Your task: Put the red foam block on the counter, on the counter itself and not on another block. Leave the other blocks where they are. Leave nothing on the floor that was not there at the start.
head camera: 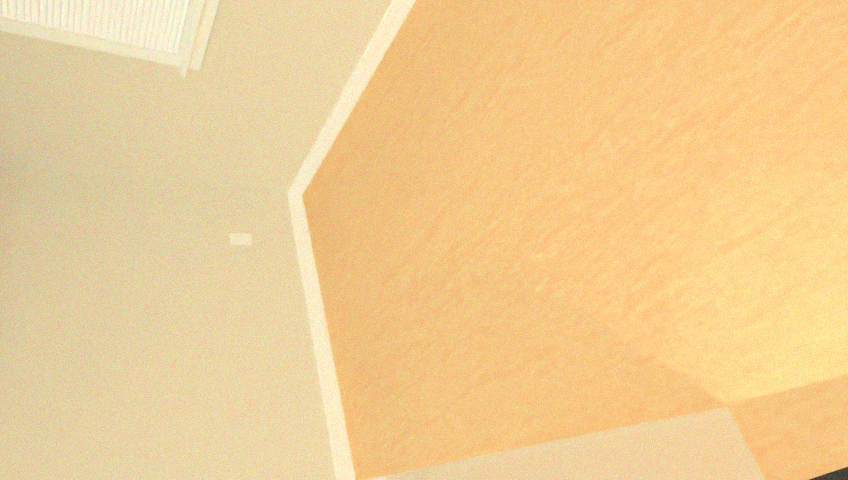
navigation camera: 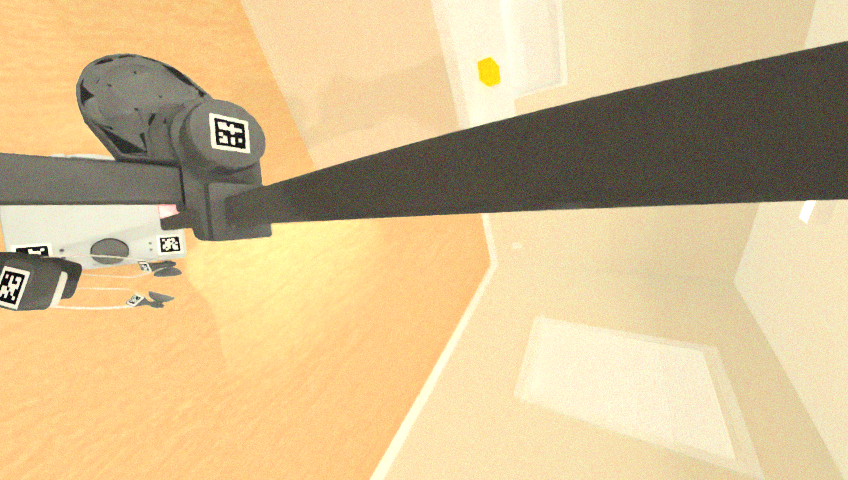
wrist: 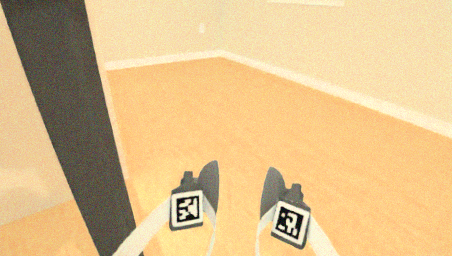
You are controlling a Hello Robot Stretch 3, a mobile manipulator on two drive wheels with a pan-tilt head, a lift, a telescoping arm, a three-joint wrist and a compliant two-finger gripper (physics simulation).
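Pixels of known places: gripper, fingertip midpoint: (navigation camera: 176, 284) (wrist: 241, 182); robot's base, link origin: (navigation camera: 110, 247).
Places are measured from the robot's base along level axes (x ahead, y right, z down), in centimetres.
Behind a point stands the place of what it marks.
Observation:
The red foam block does not show in any of the three views. A yellow block (navigation camera: 489, 71) @(x -53.5, y -85.1, z -94.8 cm) sits on a white top that looks like the counter (navigation camera: 467, 26) @(x -65.7, y -77.0, z -91.0 cm), at the upper middle of the navigation view. My gripper (navigation camera: 166, 284) @(x 5.7, y -8.6, z -60.4 cm) (wrist: 241, 182) @(x 5.7, y -8.6, z -60.4 cm) is open, its two fingertips apart with bare floor visible between them. It hangs at the left in the navigation view, in front of my base and well away from the yellow block.
My dark mast (navigation camera: 535, 142) @(x -7.5, y -11.7, z -122.4 cm) (wrist: 65, 100) @(x -6.5, y -11.6, z -66.7 cm) crosses two views. My pale base (navigation camera: 47, 226) @(x -7.4, y 10.1, z -16.0 cm) bears a small pink patch. A beige cabinet side (head camera: 583, 446) @(x -25.4, y -80.5, z -46.9 cm) (navigation camera: 368, 65) @(x -60.1, y -64.4, z -58.0 cm) meets the wooden floor. Walls with white baseboard (head camera: 315, 309) @(x -1.8, y -306.9, z -4.9 cm) (navigation camera: 437, 380) @(x 145.9, y -173.0, z -9.1 cm) (wrist: 320, 87) @(x 139.1, y -185.0, z -2.8 cm) meet in a corner.

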